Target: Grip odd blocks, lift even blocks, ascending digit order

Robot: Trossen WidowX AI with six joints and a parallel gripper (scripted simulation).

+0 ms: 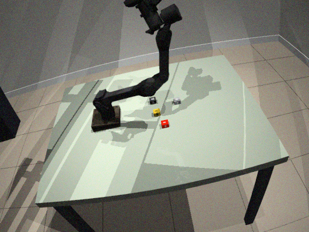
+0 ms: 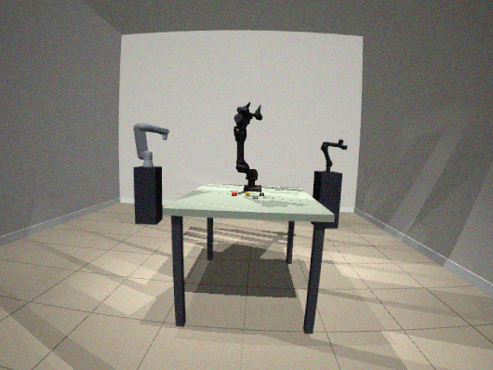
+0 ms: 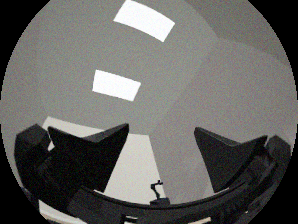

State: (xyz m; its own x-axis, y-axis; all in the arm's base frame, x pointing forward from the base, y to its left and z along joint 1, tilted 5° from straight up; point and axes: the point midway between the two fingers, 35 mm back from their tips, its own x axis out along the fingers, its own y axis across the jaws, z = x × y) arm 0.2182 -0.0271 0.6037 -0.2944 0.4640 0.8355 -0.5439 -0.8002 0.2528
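Right now my gripper tip is 13 cm to the left of the red block and 63 cm above it. Also, from my gripper tip: yellow block: 2 cm behind, 3 cm to the right, 63 cm below; black block: 2 cm behind, 7 cm to the left, 63 cm below.
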